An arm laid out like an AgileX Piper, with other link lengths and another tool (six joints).
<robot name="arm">
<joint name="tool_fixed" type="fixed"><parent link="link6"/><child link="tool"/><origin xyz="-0.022 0.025 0.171" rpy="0 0.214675 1.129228"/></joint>
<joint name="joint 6" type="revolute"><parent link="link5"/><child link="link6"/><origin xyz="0 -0.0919 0" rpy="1.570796 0 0"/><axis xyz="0 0 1"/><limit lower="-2.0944" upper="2.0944"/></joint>
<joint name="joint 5" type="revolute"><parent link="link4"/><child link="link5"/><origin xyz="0 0 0" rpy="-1.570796 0 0"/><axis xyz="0 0 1"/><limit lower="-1.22" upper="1.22"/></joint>
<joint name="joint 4" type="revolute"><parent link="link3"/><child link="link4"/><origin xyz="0.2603 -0.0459 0" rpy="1.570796 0 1.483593"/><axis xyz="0 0 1"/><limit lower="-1.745" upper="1.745"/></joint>
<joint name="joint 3" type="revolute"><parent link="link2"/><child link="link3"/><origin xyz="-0.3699 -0.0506 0"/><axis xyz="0 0 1"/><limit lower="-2.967" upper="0"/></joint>
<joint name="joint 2" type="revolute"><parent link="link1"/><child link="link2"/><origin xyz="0 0 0" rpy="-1.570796 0 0"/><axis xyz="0 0 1"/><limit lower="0" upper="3.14"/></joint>
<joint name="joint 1" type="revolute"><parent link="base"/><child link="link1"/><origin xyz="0 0 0.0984"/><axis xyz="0 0 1"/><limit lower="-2.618" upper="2.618"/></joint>
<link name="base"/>
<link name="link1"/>
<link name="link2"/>
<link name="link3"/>
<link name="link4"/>
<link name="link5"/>
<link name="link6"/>
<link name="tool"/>
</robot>
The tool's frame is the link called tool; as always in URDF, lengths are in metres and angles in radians.
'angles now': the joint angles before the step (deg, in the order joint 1, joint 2, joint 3, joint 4, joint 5, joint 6). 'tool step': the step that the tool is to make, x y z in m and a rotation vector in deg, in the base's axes. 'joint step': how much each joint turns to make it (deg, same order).
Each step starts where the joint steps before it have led.
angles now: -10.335, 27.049, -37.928, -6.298, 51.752, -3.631
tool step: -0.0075, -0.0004, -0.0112, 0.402, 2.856, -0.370
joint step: 0.010, -0.011, 0.005, -0.224, 2.906, 0.012
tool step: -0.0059, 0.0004, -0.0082, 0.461, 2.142, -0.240
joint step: -0.048, 0.005, -0.004, 0.045, 2.199, -0.055
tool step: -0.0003, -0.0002, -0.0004, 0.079, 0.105, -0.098
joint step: 0.049, 0.013, -0.004, -0.078, 0.126, 0.172
